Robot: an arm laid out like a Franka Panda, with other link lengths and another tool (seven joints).
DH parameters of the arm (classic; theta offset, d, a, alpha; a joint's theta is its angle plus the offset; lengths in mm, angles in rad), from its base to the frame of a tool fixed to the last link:
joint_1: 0 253.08 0 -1.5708
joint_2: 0 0 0 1.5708
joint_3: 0 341.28 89.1 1.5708
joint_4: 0 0 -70.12 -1.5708
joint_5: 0 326.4 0 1.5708
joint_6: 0 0 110.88 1.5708
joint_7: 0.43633 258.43 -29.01 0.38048
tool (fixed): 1.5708 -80.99 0 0
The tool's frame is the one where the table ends.
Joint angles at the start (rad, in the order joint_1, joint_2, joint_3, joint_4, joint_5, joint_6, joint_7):
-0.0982 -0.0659 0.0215 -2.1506 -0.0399 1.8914 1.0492
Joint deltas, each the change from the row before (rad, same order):
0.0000 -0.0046 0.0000 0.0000 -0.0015 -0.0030 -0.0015
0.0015 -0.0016 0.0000 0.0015 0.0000 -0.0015 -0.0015
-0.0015 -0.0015 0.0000 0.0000 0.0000 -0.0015 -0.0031
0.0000 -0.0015 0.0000 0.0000 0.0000 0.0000 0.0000
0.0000 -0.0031 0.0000 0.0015 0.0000 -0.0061 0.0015
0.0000 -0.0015 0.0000 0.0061 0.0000 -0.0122 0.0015
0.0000 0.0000 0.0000 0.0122 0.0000 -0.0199 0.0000
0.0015 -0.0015 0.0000 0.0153 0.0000 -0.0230 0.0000
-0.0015 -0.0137 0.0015 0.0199 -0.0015 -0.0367 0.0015
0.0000 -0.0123 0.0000 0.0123 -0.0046 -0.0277 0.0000
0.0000 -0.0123 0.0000 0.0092 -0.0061 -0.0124 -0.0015
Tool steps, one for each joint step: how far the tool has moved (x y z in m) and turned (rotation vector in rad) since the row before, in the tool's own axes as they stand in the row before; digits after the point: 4 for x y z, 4 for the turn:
0.0006 -0.0002 -0.0019 0.0009 -0.0015 -0.0023
-0.0003 0.0006 -0.0011 -0.0006 -0.0016 -0.0028
0.0004 -0.0007 -0.0007 -0.0008 0.0000 -0.0014
0.0000 0.0000 -0.0006 0.0002 -0.0015 0.0000
0.0006 0.0001 -0.0017 0.0006 0.0015 0.0016
0.0002 0.0000 -0.0024 0.0004 0.0046 0.0018
-0.0003 -0.0001 -0.0036 -0.0003 0.0077 0.0006
-0.0007 0.0004 -0.0052 -0.0003 0.0062 -0.0007
0.0008 -0.0003 -0.0118 0.0028 0.0033 0.0017
0.0019 -0.0007 -0.0089 0.0045 0.0036 -0.0015
0.0001 -0.0012 -0.0080 0.0062 -0.0085 -0.0040

